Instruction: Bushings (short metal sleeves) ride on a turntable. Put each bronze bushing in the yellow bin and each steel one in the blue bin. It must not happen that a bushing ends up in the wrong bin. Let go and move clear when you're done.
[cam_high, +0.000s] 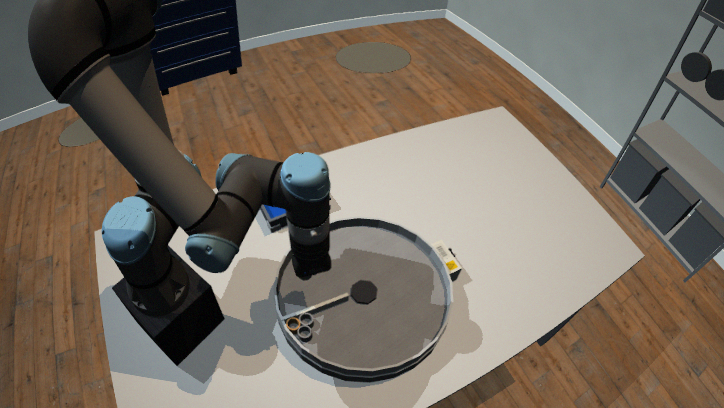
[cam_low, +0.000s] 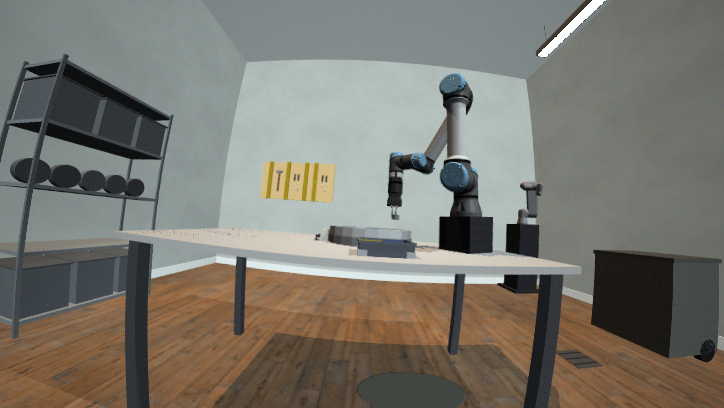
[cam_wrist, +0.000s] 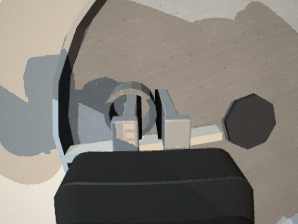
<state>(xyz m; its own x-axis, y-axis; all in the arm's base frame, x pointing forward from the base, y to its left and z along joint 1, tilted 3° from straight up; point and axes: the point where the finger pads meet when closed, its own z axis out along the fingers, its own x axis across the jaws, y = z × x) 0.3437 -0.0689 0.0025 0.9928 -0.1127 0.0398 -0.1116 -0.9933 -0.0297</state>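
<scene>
The bin is 60 mm ahead of my hand, 320 mm to the left of it and 130 mm below it. Also, from my hand: round grey turntable: 110 mm ahead, 60 mm to the right, 100 mm below.
</scene>
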